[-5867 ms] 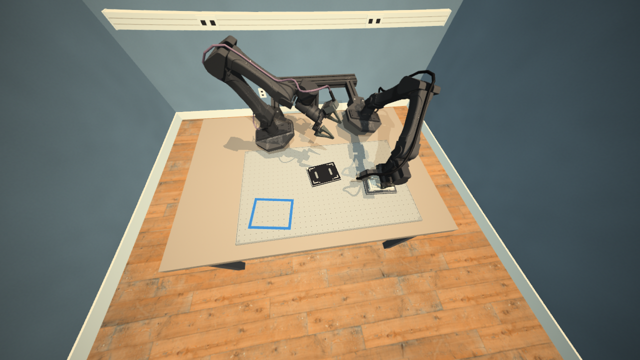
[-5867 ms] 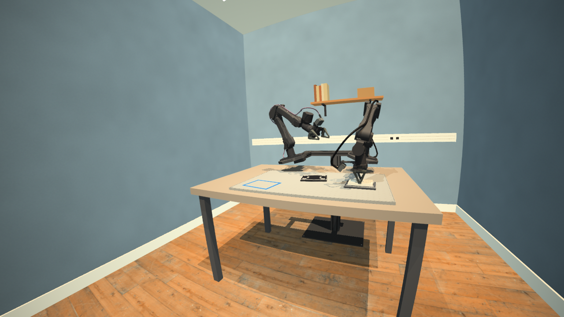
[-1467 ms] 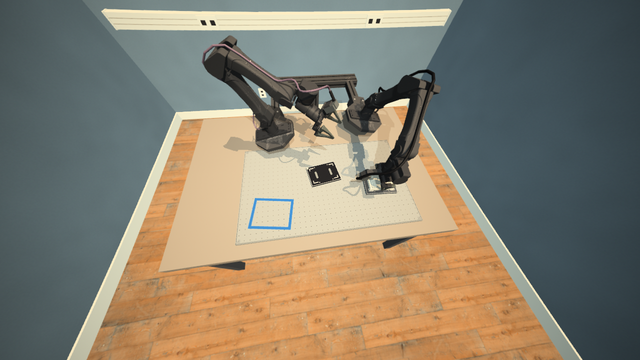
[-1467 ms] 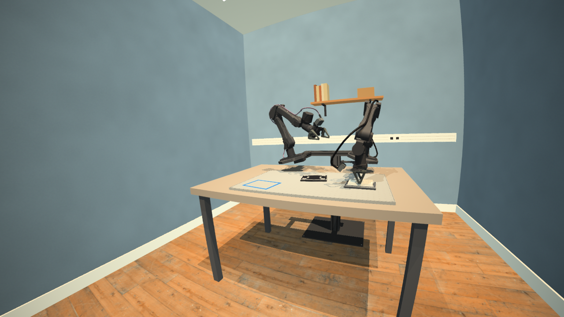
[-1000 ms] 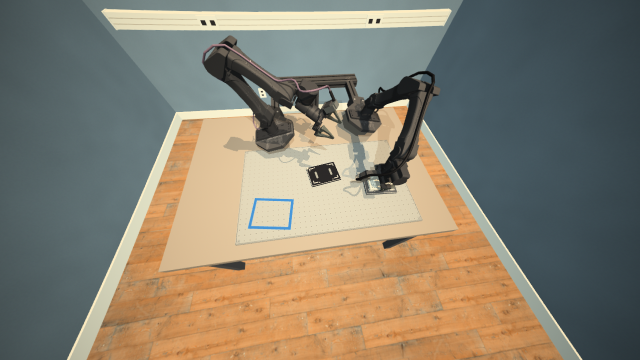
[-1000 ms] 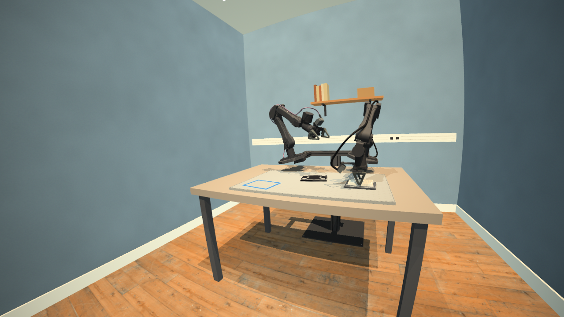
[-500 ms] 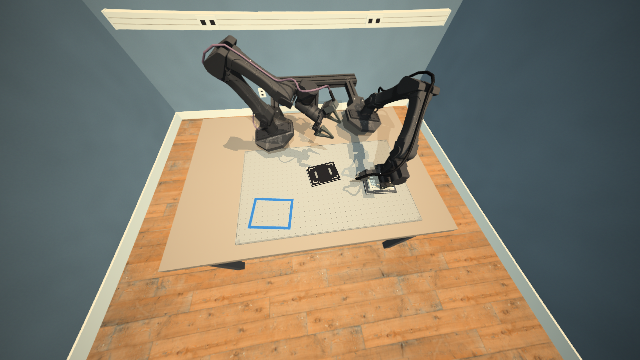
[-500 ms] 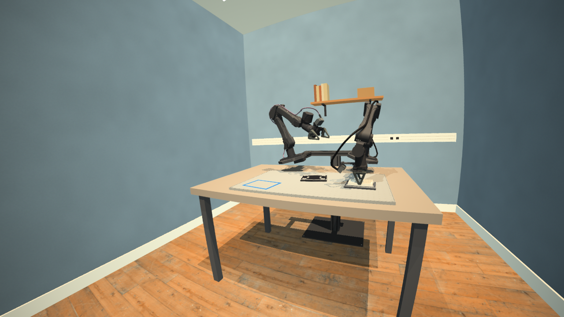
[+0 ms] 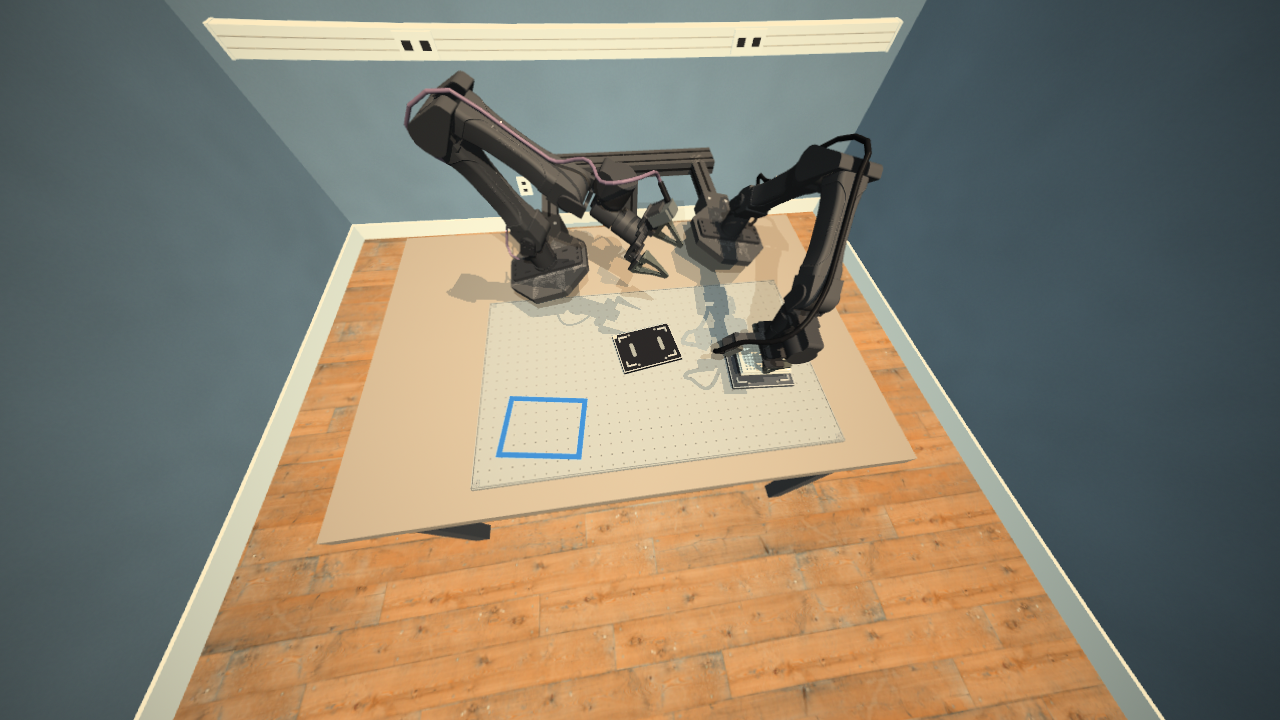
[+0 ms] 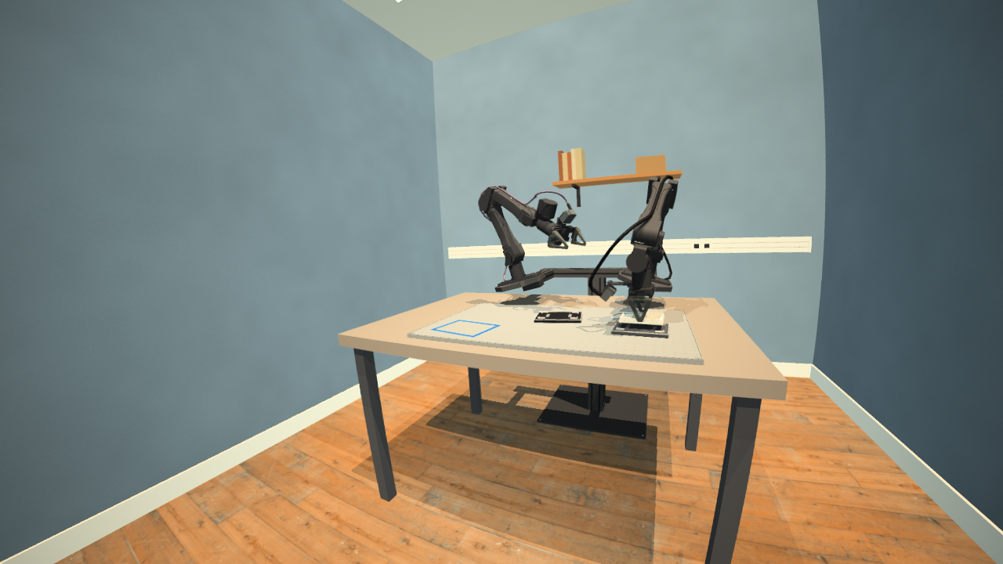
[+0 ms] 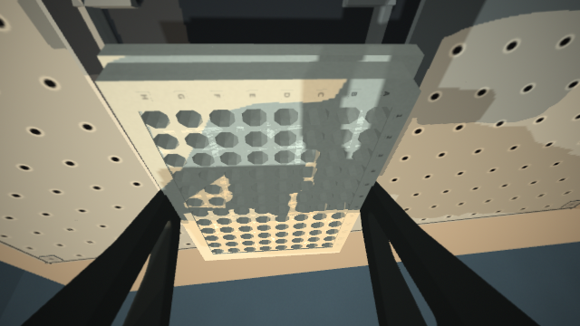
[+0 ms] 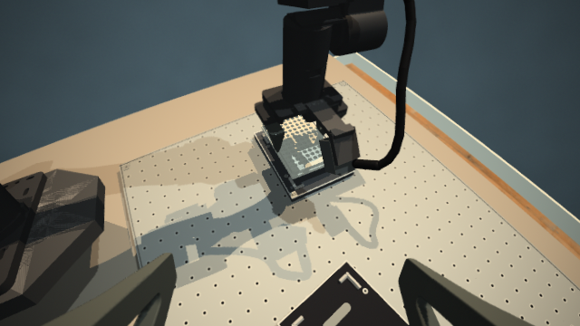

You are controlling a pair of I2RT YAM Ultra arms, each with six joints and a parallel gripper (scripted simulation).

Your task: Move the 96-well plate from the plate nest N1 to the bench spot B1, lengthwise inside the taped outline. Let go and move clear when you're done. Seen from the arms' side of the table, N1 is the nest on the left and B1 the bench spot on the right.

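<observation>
Now: the black plate nest 130 mm behind my left hand, 270 mm to the right of it and 40 mm below it. Also, from my left hand: 96-well plate (10 mm below).
</observation>
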